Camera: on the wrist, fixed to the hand. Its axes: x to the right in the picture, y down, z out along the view.
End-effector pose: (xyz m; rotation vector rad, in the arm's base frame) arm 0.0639 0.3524 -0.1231 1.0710 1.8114 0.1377
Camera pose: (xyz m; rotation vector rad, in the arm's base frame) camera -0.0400 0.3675 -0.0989 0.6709 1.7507 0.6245
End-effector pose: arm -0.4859 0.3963 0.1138 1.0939 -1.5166 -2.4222
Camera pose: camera -0.4190 0.3392 0.0516 1.1086 -0.7644 -2.5102
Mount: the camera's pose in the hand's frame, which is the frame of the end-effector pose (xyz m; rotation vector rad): 0.0069 -0.0410 -0.0994 -0.5226 0.1105 -0.0322
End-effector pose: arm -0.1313 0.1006 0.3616 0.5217 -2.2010 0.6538
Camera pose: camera -0.0577 0.1270 0.4357 0.2400 -2.1397 0.0721
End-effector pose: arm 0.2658 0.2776 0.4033 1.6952 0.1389 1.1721
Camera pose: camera 0.2124 0.3670 0.3757 1.1667 -0.0694 1.1562
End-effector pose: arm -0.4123 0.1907 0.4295 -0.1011 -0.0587 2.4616
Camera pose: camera -0.3833 0.2286 0.3329 -0.4563 -0.6482 2.3459
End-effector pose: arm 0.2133 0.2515 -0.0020 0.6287 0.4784 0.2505
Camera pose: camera 0.1729 0.2718 -0.0998 0.0974 0.5034 0.3650
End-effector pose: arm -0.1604 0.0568 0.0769 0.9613 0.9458 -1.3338
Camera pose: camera -0.2014 0.1479 0.0366 0.6196 1.3166 -0.9891
